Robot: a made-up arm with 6 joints. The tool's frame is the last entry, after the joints. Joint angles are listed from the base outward.
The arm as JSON. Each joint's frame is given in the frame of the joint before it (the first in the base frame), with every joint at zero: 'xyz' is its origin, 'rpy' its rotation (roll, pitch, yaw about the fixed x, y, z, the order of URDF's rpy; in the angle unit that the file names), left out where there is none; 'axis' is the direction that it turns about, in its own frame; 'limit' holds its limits. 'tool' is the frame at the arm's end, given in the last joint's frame.
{
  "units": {
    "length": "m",
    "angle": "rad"
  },
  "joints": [
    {
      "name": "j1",
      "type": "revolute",
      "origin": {
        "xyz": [
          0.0,
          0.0,
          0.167
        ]
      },
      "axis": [
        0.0,
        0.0,
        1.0
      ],
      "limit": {
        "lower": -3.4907,
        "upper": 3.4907
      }
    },
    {
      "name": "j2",
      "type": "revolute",
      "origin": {
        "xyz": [
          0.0,
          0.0,
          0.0
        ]
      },
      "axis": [
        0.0,
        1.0,
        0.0
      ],
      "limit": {
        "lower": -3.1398,
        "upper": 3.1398
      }
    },
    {
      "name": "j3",
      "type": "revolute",
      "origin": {
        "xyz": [
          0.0,
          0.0,
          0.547
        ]
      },
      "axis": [
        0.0,
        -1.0,
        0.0
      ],
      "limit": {
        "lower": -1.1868,
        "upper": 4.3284
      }
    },
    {
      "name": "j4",
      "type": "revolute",
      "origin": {
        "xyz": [
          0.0,
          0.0,
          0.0
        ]
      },
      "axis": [
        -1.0,
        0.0,
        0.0
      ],
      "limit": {
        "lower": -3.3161,
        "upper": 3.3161
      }
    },
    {
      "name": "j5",
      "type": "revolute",
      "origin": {
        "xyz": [
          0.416,
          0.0,
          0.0
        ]
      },
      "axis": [
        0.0,
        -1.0,
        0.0
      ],
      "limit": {
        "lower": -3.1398,
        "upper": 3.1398
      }
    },
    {
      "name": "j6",
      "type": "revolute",
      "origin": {
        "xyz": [
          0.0,
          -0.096,
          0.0
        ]
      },
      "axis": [
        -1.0,
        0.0,
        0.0
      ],
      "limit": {
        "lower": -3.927,
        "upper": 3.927
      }
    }
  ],
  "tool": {
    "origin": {
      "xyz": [
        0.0,
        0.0,
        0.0
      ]
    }
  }
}
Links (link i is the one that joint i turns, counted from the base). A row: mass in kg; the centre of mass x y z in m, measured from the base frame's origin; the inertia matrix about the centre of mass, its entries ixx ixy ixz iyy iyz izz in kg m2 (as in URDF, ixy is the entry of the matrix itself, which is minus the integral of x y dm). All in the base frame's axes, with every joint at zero. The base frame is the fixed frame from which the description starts. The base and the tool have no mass.
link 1: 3.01; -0.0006 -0.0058 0.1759; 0.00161 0 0 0.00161 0 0.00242
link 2: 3.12; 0.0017 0.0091 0.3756; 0.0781 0 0 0.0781 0 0.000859
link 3: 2.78; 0.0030 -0.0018 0.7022; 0.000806 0 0 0.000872 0 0.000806
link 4: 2.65; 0.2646 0.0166 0.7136; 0.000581 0 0 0.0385 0 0.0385
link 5: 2.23; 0.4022 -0.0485 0.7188; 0.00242 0 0 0.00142 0 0.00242
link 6: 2.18; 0.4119 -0.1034 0.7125; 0.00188 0 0 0.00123 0 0.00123
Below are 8 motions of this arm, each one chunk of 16 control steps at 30 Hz.
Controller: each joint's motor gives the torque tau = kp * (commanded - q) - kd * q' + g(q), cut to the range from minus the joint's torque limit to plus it. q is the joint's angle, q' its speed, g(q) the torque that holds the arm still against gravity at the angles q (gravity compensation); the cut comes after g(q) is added. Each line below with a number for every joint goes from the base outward.
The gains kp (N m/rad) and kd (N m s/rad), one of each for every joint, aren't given. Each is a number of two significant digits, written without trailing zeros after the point. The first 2 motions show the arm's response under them.
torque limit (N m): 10 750 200 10 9.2 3.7
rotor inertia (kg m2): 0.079 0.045 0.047 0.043 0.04 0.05
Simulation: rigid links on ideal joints. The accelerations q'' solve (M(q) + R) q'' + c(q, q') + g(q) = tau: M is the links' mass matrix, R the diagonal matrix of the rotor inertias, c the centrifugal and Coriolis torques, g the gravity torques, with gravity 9.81 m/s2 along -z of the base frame. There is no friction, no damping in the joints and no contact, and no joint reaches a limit. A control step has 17 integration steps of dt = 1/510 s. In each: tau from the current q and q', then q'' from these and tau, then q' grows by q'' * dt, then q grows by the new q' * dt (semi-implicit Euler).
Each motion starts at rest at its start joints. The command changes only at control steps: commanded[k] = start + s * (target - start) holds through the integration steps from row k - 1 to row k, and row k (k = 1, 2, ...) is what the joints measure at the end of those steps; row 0 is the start. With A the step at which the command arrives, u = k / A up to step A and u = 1 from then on. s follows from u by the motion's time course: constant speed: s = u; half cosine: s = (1 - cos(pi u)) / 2; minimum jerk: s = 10 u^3 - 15 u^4 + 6 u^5; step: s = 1 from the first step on.
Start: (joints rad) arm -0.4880 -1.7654 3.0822 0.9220 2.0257 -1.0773
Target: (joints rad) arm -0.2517 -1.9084 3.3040 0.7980 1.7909 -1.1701
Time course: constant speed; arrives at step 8
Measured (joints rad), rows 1 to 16:
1: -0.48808 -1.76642 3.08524 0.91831 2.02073 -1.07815
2: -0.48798 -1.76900 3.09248 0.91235 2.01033 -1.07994
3: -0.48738 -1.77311 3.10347 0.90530 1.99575 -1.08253
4: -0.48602 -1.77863 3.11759 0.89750 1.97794 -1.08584
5: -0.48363 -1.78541 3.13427 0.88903 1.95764 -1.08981
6: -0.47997 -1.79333 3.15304 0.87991 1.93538 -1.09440
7: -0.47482 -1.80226 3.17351 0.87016 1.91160 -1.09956
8: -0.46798 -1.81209 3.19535 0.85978 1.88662 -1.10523
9: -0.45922 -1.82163 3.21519 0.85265 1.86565 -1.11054
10: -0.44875 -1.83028 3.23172 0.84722 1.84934 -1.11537
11: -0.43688 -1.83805 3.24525 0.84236 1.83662 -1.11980
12: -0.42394 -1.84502 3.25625 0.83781 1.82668 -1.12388
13: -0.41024 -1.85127 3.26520 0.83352 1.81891 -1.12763
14: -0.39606 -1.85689 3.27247 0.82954 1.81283 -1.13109
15: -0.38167 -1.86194 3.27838 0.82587 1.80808 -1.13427
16: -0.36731 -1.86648 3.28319 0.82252 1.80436 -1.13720
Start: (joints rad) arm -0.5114 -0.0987 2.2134 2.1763 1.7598 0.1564
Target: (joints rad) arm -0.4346 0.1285 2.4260 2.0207 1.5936 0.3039
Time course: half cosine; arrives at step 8
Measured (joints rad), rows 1 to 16:
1: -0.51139 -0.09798 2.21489 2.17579 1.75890 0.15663
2: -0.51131 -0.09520 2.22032 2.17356 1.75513 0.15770
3: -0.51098 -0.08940 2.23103 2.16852 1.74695 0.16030
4: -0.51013 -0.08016 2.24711 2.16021 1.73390 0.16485
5: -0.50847 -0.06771 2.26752 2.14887 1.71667 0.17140
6: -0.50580 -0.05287 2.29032 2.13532 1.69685 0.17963
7: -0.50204 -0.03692 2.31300 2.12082 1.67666 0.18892
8: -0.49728 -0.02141 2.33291 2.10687 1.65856 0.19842
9: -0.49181 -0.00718 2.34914 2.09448 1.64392 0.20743
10: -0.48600 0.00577 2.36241 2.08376 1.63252 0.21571
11: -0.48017 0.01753 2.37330 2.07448 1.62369 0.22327
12: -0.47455 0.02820 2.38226 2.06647 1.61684 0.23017
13: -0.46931 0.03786 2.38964 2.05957 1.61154 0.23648
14: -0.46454 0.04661 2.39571 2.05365 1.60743 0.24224
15: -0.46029 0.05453 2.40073 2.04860 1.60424 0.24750
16: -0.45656 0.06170 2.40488 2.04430 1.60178 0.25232
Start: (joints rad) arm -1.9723 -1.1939 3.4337 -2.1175 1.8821 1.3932
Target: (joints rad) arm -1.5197 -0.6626 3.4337 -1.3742 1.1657 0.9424
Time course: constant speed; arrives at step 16
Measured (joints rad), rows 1 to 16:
1: -1.97236 -1.19144 3.43453 -2.11392 1.87562 1.39177
2: -1.97238 -1.18606 3.43533 -2.10506 1.86086 1.38823
3: -1.97214 -1.17798 3.43590 -2.09101 1.83940 1.38263
4: -1.97144 -1.16747 3.43626 -2.07237 1.81269 1.37510
5: -1.97009 -1.15476 3.43643 -2.04976 1.78192 1.36580
6: -1.96791 -1.14005 3.43646 -2.02374 1.74799 1.35488
7: -1.96476 -1.12355 3.43637 -1.99482 1.71163 1.34248
8: -1.96053 -1.10543 3.43619 -1.96340 1.67337 1.32873
9: -1.95509 -1.08584 3.43595 -1.92986 1.63364 1.31373
10: -1.94838 -1.06493 3.43564 -1.89450 1.59278 1.29761
11: -1.94030 -1.04282 3.43530 -1.85758 1.55104 1.28044
12: -1.93080 -1.01964 3.43493 -1.81934 1.50861 1.26233
13: -1.91981 -0.99549 3.43454 -1.77996 1.46566 1.24336
14: -1.90731 -0.97046 3.43413 -1.73960 1.42231 1.22359
15: -1.89325 -0.94463 3.43371 -1.69841 1.37863 1.20310
16: -1.87759 -0.91809 3.43329 -1.65650 1.33472 1.18195

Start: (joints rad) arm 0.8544 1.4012 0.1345 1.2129 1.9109 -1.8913
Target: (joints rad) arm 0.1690 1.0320 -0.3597 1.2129 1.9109 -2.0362
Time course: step
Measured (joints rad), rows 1 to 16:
1: 0.85296 1.36880 0.05958 1.22735 1.91648 -1.89481
2: 0.84938 1.33696 -0.01456 1.22845 1.91562 -1.90578
3: 0.84282 1.30832 -0.07653 1.22702 1.91446 -1.91725
4: 0.83295 1.28230 -0.12751 1.22576 1.91353 -1.92792
5: 0.81962 1.25861 -0.16924 1.22511 1.91281 -1.93764
6: 0.80272 1.23708 -0.20335 1.22501 1.91227 -1.94644
7: 0.78225 1.21753 -0.23120 1.22528 1.91188 -1.95441
8: 0.75849 1.19980 -0.25393 1.22553 1.91159 -1.96163
9: 0.73188 1.18373 -0.27246 1.22566 1.91137 -1.96817
10: 0.70281 1.16918 -0.28757 1.22562 1.91120 -1.97409
11: 0.67173 1.15601 -0.29989 1.22542 1.91108 -1.97945
12: 0.63904 1.14409 -0.30994 1.22504 1.91098 -1.98432
13: 0.60514 1.13331 -0.31813 1.22449 1.91090 -1.98873
14: 0.57042 1.12356 -0.32482 1.22379 1.91084 -1.99274
15: 0.53524 1.11474 -0.33029 1.22294 1.91079 -1.99638
16: 0.49992 1.10677 -0.33478 1.22196 1.91074 -1.99970

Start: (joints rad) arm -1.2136 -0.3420 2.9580 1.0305 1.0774 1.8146
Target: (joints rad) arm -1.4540 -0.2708 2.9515 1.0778 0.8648 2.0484
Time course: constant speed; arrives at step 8
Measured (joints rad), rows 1 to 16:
1: -1.21372 -0.34138 2.95815 1.03111 1.07327 1.81602
2: -1.21427 -0.33998 2.95818 1.03235 1.06427 1.81962
3: -1.21554 -0.33785 2.95804 1.03403 1.05138 1.82535
4: -1.21777 -0.33506 2.95776 1.03609 1.03548 1.83306
5: -1.22117 -0.33167 2.95735 1.03849 1.01722 1.84258
6: -1.22592 -0.32774 2.95684 1.04121 0.99713 1.85377
7: -1.23217 -0.32333 2.95625 1.04424 0.97562 1.86648
8: -1.24005 -0.31848 2.95559 1.04756 0.95300 1.88058
9: -1.24950 -0.31386 2.95474 1.05057 0.93365 1.89455
10: -1.26028 -0.30967 2.95397 1.05325 0.91849 1.90751
11: -1.27208 -0.30588 2.95333 1.05575 0.90668 1.91941
12: -1.28465 -0.30247 2.95282 1.05812 0.89746 1.93032
13: -1.29775 -0.29940 2.95242 1.06037 0.89026 1.94030
14: -1.31116 -0.29663 2.95211 1.06249 0.88463 1.94945
15: -1.32467 -0.29413 2.95186 1.06449 0.88023 1.95783
16: -1.33811 -0.29188 2.95167 1.06636 0.87679 1.96551

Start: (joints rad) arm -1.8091 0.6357 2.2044 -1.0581 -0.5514 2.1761
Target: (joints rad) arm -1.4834 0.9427 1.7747 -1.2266 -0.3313 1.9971
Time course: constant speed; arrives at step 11
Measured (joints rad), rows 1 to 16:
1: -1.80901 0.63668 2.20065 -1.05650 -0.54867 2.17555
2: -1.80871 0.63984 2.19143 -1.05550 -0.54242 2.17392
3: -1.80785 0.64540 2.17692 -1.05645 -0.53318 2.17109
4: -1.80611 0.65326 2.15778 -1.05963 -0.52156 2.16707
5: -1.80325 0.66322 2.13480 -1.06491 -0.50808 2.16194
6: -1.79917 0.67507 2.10865 -1.07202 -0.49315 2.15579
7: -1.79382 0.68862 2.07993 -1.08067 -0.47709 2.14873
8: -1.78725 0.70367 2.04913 -1.09061 -0.46016 2.14082
9: -1.77952 0.72007 2.01664 -1.10162 -0.44256 2.13215
10: -1.77072 0.73769 1.98280 -1.11349 -0.42443 2.12280
11: -1.76093 0.75638 1.94787 -1.12607 -0.40590 2.11282
12: -1.75030 0.77514 1.91579 -1.14054 -0.38977 2.10281
13: -1.73889 0.79261 1.88842 -1.15467 -0.37685 2.09332
14: -1.72680 0.80846 1.86578 -1.16717 -0.36666 2.08457
15: -1.71417 0.82268 1.84731 -1.17777 -0.35869 2.07660
16: -1.70113 0.83537 1.83237 -1.18662 -0.35248 2.06937

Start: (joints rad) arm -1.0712 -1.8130 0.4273 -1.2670 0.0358 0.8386
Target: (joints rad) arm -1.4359 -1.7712 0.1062 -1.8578 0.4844 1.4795
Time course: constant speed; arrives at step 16
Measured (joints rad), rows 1 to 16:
1: -1.07116 -1.81313 0.42488 -1.26958 0.04005 0.84081
2: -1.07114 -1.81303 0.41945 -1.27650 0.04944 0.84612
3: -1.07127 -1.81265 0.41135 -1.28765 0.06298 0.85433
4: -1.07168 -1.81199 0.40101 -1.30252 0.07975 0.86520
5: -1.07249 -1.81109 0.38884 -1.32059 0.09903 0.87849
6: -1.07382 -1.80996 0.37518 -1.34139 0.12027 0.89400
7: -1.07580 -1.80865 0.36030 -1.36451 0.14301 0.91156
8: -1.07853 -1.80718 0.34444 -1.38962 0.16693 0.93100
9: -1.08211 -1.80557 0.32778 -1.41640 0.19176 0.95215
10: -1.08663 -1.80384 0.31048 -1.44463 0.21730 0.97488
11: -1.09217 -1.80201 0.29266 -1.47410 0.24339 0.99906
12: -1.09882 -1.80008 0.27443 -1.50463 0.26990 1.02457
13: -1.10663 -1.79809 0.25585 -1.53608 0.29676 1.05130
14: -1.11568 -1.79602 0.23701 -1.56833 0.32388 1.07915
15: -1.12600 -1.79390 0.21795 -1.60127 0.35120 1.10802
16: -1.13764 -1.79172 0.19873 -1.63482 0.37869 1.13783

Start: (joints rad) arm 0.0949 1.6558 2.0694 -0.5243 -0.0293 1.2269
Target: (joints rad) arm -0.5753 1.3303 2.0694 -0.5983 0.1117 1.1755
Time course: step
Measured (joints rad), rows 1 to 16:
1: 0.09337 1.63469 2.05296 -0.55400 -0.00235 1.22333
2: 0.09038 1.60831 2.05126 -0.57638 0.02511 1.21805
3: 0.08605 1.58206 2.05406 -0.58470 0.04506 1.21387
4: 0.08015 1.55745 2.05790 -0.58717 0.05980 1.21062
5: 0.07256 1.53492 2.06155 -0.58766 0.07101 1.20790
6: 0.06320 1.51452 2.06461 -0.58769 0.07967 1.20550
7: 0.05203 1.49611 2.06703 -0.58782 0.08643 1.20330
8: 0.03900 1.47954 2.06886 -0.58820 0.09174 1.20128
9: 0.02409 1.46465 2.07020 -0.58886 0.09594 1.19939
10: 0.00731 1.45126 2.07114 -0.58972 0.09926 1.19763
11: -0.01124 1.43923 2.07175 -0.59066 0.10187 1.19598
12: -0.03141 1.42842 2.07211 -0.59162 0.10393 1.19443
13: -0.05308 1.41870 2.07228 -0.59256 0.10556 1.19298
14: -0.07608 1.40997 2.07230 -0.59347 0.10684 1.19163
15: -0.10028 1.40213 2.07221 -0.59432 0.10784 1.19037
16: -0.12551 1.39507 2.07203 -0.59509 0.10864 1.18918

